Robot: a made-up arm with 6 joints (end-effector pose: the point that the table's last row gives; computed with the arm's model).
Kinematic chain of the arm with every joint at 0, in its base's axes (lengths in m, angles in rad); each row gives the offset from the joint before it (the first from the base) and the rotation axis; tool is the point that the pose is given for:
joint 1: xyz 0 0 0.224 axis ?
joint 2: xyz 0 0.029 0 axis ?
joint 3: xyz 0 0 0.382 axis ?
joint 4: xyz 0 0 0.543 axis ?
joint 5: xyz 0 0 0 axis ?
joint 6: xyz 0 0 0.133 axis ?
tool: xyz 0 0 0
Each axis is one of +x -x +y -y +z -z.
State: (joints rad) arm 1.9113 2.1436 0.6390 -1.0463 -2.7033 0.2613
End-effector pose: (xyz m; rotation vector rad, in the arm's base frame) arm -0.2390 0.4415 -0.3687 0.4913 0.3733 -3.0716
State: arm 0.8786 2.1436 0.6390 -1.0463 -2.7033 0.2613
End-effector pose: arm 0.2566 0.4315 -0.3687 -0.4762 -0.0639 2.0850
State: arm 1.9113 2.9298 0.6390 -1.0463 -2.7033 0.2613
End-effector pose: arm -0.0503 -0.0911 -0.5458 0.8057 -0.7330 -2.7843
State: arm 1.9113 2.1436 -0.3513 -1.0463 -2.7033 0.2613
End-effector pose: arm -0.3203 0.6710 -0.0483 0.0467 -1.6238 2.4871
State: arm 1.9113 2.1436 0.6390 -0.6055 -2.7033 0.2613
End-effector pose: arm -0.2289 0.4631 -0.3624 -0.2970 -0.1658 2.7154
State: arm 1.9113 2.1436 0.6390 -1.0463 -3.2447 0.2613
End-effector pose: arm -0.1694 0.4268 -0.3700 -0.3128 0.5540 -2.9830
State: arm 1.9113 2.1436 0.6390 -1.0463 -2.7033 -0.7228
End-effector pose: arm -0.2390 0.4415 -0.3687 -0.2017 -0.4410 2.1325
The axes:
joint 1: +z
joint 2: +y
joint 3: +y
joint 4: +z
joint 5: +y
joint 6: +z

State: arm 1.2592 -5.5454 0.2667 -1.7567 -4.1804 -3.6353
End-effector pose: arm 0.2779 0.5901 0.7797 1.6593 0.5401 0.5908
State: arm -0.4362 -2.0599 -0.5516 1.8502 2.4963 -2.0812
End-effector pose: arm -0.4438 0.3237 -0.3434 0.6828 0.8614 1.9199
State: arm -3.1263 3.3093 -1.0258 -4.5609 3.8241 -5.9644
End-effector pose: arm -0.2615 0.0499 -0.4498 0.3403 1.2819 1.8236
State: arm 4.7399 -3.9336 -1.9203 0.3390 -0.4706 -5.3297
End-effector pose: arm 0.0226 -0.4951 0.5809 0.0079 -0.1527 -0.2834
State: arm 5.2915 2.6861 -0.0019 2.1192 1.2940 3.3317
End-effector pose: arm 0.3804 -0.3292 -0.6094 -0.1341 1.5916 -0.1749
